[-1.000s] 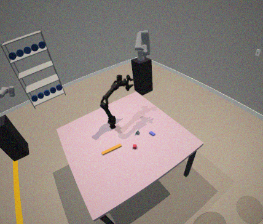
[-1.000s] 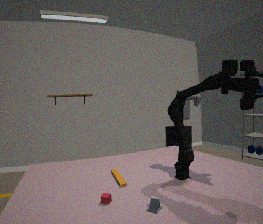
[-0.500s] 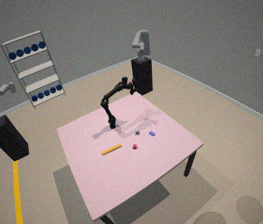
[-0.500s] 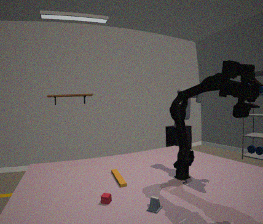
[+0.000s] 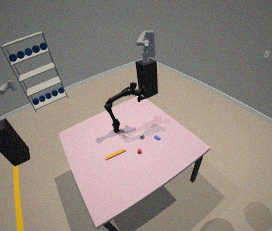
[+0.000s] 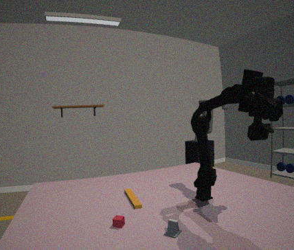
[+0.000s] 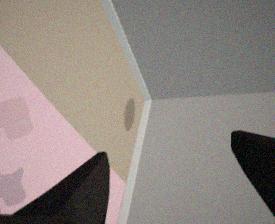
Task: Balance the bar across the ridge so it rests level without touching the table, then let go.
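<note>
Right now the yellow bar is 59 cm to the right of my gripper tip, 36 cm below it and 19 cm ahead of it. Round my gripper tip: red cube 37 cm to the right, 35 cm below, 32 cm ahead; blue block 36 cm below, 28 cm ahead, 11 cm to the right.
</note>
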